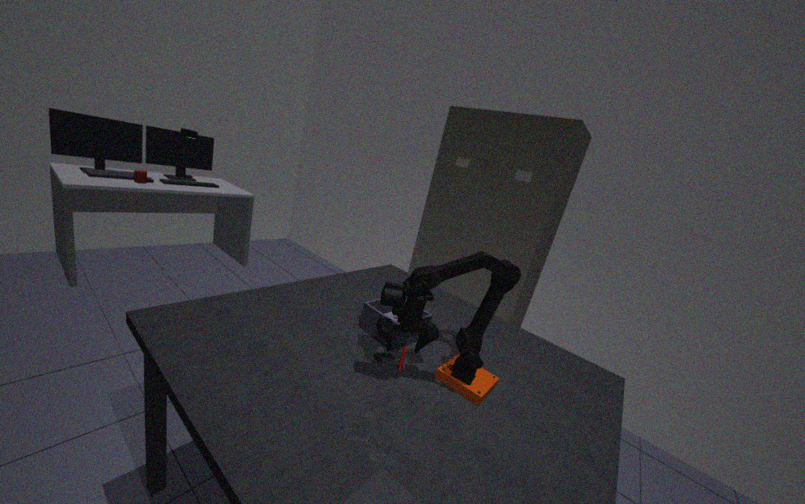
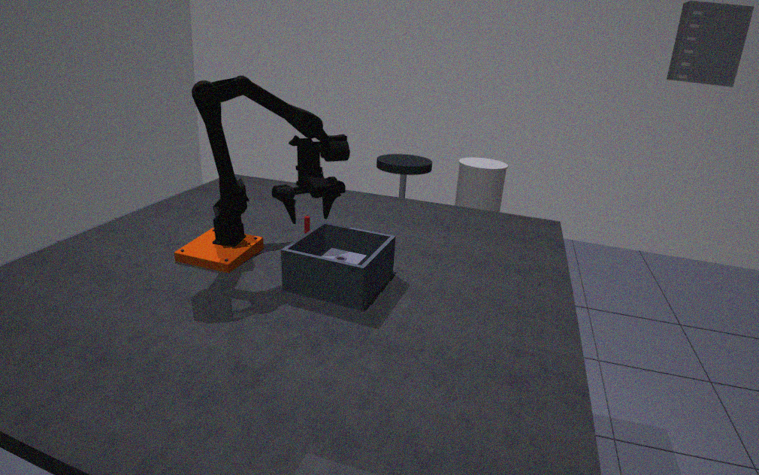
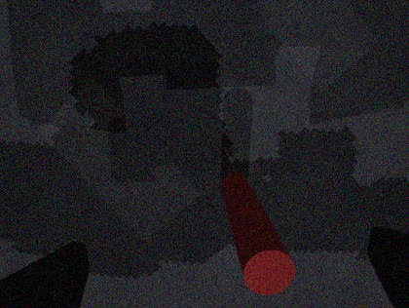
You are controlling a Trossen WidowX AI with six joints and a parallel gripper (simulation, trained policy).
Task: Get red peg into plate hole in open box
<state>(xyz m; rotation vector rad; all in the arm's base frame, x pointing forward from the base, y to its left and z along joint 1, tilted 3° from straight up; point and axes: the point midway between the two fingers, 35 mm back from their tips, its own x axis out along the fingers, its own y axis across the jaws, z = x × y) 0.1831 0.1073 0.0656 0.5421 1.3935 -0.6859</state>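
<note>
Now: gripper tip 3 cm above the red peg, 1 cm to the left of it and 1 cm past it. From my gripper tip the other things lie so: grey box 18 cm to the right, 13 cm ahead, 4 cm below; then plate 18 cm to the right, 13 cm ahead, 2 cm below.
</note>
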